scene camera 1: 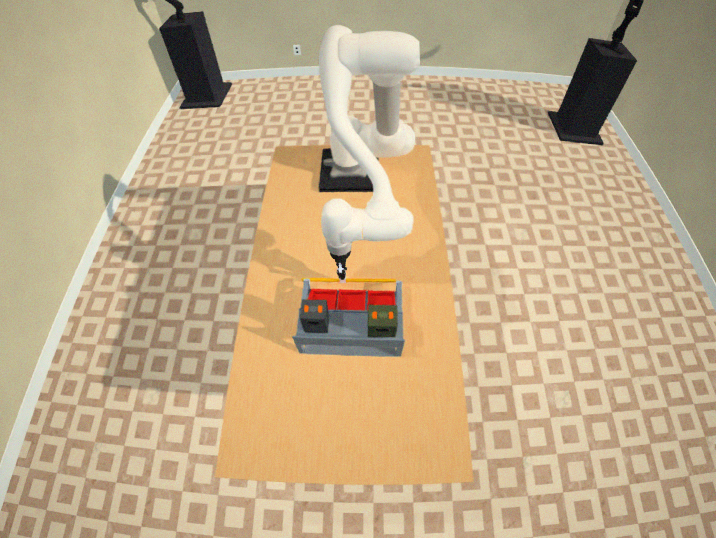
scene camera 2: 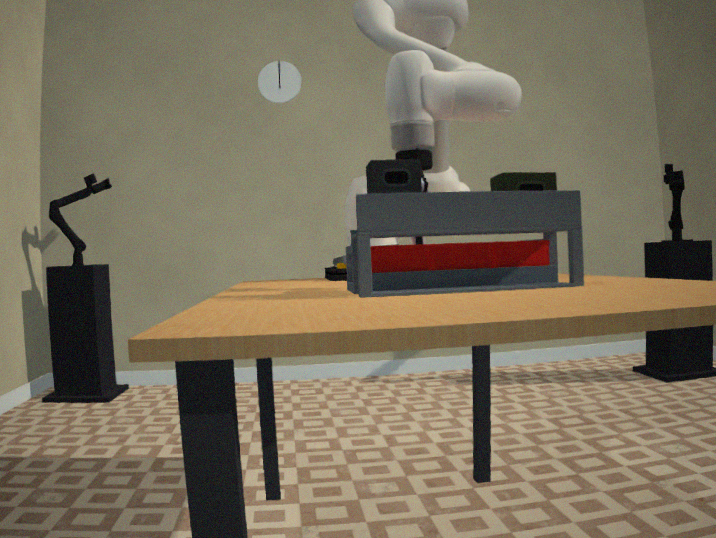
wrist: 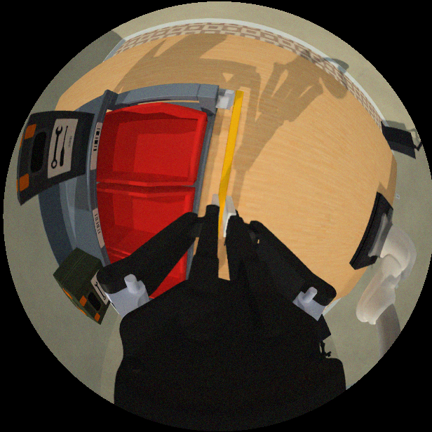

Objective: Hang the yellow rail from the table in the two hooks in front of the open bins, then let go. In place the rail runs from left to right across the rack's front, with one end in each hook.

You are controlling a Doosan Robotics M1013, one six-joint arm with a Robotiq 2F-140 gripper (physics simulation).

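Seen in the pictures: gripper, fingertip midpoint: (scene camera 1: 343,280); arm's base, link origin: (scene camera 1: 349,164).
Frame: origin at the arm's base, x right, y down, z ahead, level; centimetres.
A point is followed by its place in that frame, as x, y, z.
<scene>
The yellow rail (scene camera 1: 370,280) @(-13.3, -0.3, 68.2) (scene camera 2: 341,266) @(13.5, -0.5, 69.9) (wrist: 230,150) runs left to right along the front of the grey rack (scene camera 1: 348,323) @(-6.2, -6.1, 90.0) (scene camera 2: 468,212) @(-5.9, -8.7, 98.6) (wrist: 160,91). My gripper (scene camera 1: 342,279) @(-2.3, 0.0, 68.6) (wrist: 220,203) is shut on the rail, left of its middle in the first scene view. In the wrist view, the far end of the rail is beside a pale hook (wrist: 225,99) and partly overlaps its outer edge; I cannot tell whether it sits in it. The other hook and rail end are hidden behind the gripper there. The fingers are hidden behind the rack in the second scene view.
Open red bins (scene camera 1: 351,300) @(-6.1, 3.2, 75.7) (scene camera 2: 457,255) @(-5.8, -1.9, 89.6) (wrist: 155,145) stand in the rack behind the rail. A dark grey box (scene camera 1: 314,318) @(4.2, -17.9, 94.3) (scene camera 2: 394,176) @(5.2, -15.2, 94.5) (wrist: 55,150) and a green box (scene camera 1: 382,321) @(-18.1, -15.6, 93.1) (scene camera 2: 523,181) @(-16.8, -14.0, 94.9) (wrist: 80,280) stand on the rack's top.
</scene>
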